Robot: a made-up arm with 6 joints. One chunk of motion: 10 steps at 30 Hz.
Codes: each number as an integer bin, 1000 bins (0 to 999) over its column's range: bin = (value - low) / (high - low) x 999, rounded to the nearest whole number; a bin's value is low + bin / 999 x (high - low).
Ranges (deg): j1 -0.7..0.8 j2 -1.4..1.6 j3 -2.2..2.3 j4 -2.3..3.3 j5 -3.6..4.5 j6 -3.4..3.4
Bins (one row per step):
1: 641 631 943 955 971 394
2: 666 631 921 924 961 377
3: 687 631 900 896 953 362
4: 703 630 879 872 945 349
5: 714 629 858 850 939 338
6: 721 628 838 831 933 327
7: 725 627 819 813 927 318
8: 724 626 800 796 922 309
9: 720 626 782 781 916 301
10: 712 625 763 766 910 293
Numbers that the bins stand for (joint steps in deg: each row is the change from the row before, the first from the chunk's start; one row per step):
1: 0.262 0.495 2.048 3.053 4.273 -0.718
2: 0.300 0.495 1.949 2.880 4.192 -0.834
3: 0.332 0.495 1.854 2.723 4.127 -0.936
4: 0.356 0.492 1.759 2.588 4.062 -1.024
5: 0.372 0.489 1.665 2.465 4.014 -1.099
6: 0.383 0.486 1.575 2.358 3.965 -1.174
7: 0.389 0.483 1.489 2.257 3.916 -1.235
8: 0.387 0.480 1.404 2.162 3.876 -1.297
9: 0.381 0.480 1.323 2.078 3.827 -1.351
10: 0.369 0.477 1.237 1.994 3.778 -1.406

